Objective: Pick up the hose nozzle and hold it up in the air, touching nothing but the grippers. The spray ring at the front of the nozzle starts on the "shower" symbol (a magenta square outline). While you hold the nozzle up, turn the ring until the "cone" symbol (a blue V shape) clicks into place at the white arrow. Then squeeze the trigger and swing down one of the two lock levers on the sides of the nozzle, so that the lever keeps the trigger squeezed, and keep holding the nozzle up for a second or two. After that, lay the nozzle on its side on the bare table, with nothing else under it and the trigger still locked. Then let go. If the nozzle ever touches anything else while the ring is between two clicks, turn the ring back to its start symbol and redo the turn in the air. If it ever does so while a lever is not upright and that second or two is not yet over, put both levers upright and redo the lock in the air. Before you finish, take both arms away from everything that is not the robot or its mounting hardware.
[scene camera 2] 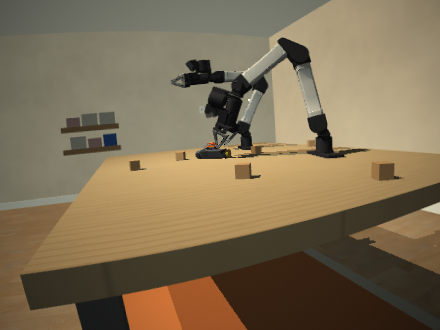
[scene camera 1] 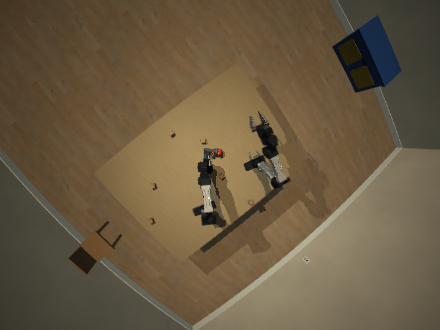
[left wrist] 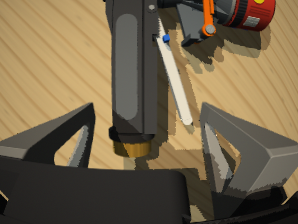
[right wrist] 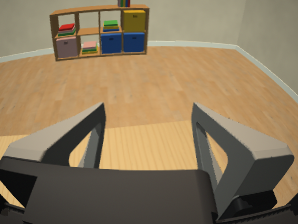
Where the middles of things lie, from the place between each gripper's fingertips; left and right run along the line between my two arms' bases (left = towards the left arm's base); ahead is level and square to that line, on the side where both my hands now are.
My left hand is 4 cm to the left of the pale trigger [left wrist: 162, 40] and 3 cm above it.
I see my right gripper 70 mm past the pale trigger, 380 mm to the right of it and 370 mm above it.
